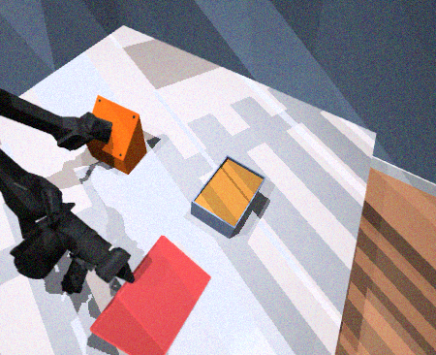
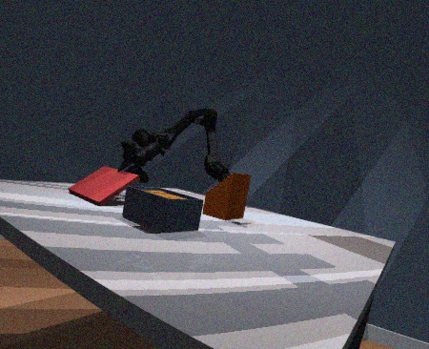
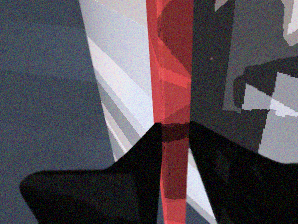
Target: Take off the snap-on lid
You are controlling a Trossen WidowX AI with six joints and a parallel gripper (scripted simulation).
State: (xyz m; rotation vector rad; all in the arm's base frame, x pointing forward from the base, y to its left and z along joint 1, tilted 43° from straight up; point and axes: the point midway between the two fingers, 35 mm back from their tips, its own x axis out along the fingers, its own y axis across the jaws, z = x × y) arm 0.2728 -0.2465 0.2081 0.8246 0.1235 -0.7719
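My gripper tip is 70 mm short of the red lid, 40 mm above it and 10 mm to the left of it. The rest, counted from my gripper tip: storage box (320 mm to the left, 120 mm ahead, 60 mm below).
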